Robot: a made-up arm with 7 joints.
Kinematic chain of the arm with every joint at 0, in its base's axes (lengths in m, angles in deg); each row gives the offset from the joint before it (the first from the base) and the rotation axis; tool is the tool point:
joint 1: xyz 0 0 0.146 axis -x
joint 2: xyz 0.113 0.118 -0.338 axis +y
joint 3: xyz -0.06 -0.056 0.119 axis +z
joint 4: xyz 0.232 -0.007 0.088 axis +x
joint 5: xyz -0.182 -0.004 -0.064 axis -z
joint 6: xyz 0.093 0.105 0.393 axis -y
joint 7: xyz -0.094 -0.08 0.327 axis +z
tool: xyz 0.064 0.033 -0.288
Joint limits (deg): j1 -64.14..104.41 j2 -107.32..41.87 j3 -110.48..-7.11 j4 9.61..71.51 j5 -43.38..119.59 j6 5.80..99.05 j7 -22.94..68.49
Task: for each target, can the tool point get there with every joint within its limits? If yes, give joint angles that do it. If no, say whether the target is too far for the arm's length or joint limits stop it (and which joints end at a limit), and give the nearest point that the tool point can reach.
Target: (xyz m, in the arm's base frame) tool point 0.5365 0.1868 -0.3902
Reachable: no: joint limits stop it (at a limit: joint 1, joint 2, joint 3, joint 4, joint 6, joint 7) | nearest point 0.3403 -0.0043 -0.1936 | short by 0.337 m
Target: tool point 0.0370 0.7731 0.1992
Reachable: no: joint limits stop it (at a limit: joint 1, joint 2, joint 3, joint 4, joint 5, joint 7) | nearest point -0.1354 0.7635 -0.0126 | short by 0.273 m
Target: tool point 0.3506 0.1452 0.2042
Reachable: yes | joints 66.73 27.05 -30.52 16.73 -8.10 36.01 22.77
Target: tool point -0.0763 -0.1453 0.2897
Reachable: yes | joints 30.63 -23.14 -16.63 40.81 66.23 67.68 -10.36
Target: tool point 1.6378 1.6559 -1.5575
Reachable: no: too far | nearest point 0.0131 0.5875 -0.4584 | short by 2.234 m
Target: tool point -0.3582 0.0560 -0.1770
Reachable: yes | joints -23.72 -80.86 -50.77 33.68 11.16 82.36 46.54
